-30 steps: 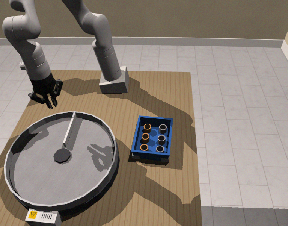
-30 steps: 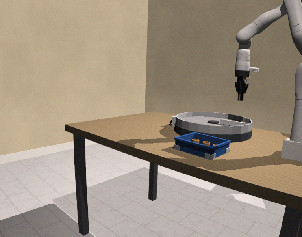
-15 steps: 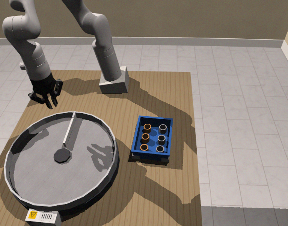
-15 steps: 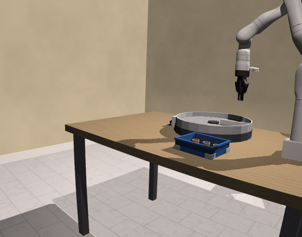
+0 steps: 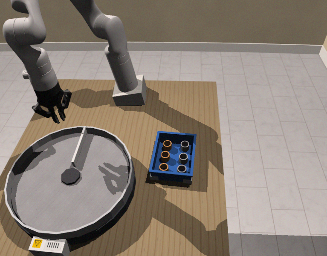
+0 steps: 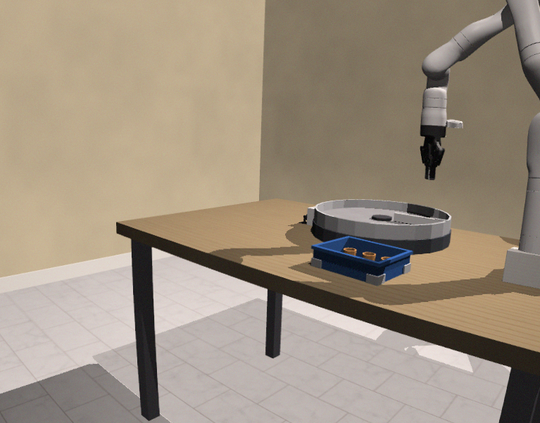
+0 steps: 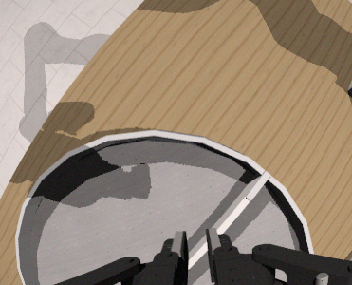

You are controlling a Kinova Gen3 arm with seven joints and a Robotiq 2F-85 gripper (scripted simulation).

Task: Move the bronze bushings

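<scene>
The blue crate lies 380 mm to the left of my hand, 180 mm below it and 30 mm behind it. The rest, counted from my hand: grey turntable disc (150 mm below, 130 mm ahead, 50 mm to the left).
</scene>
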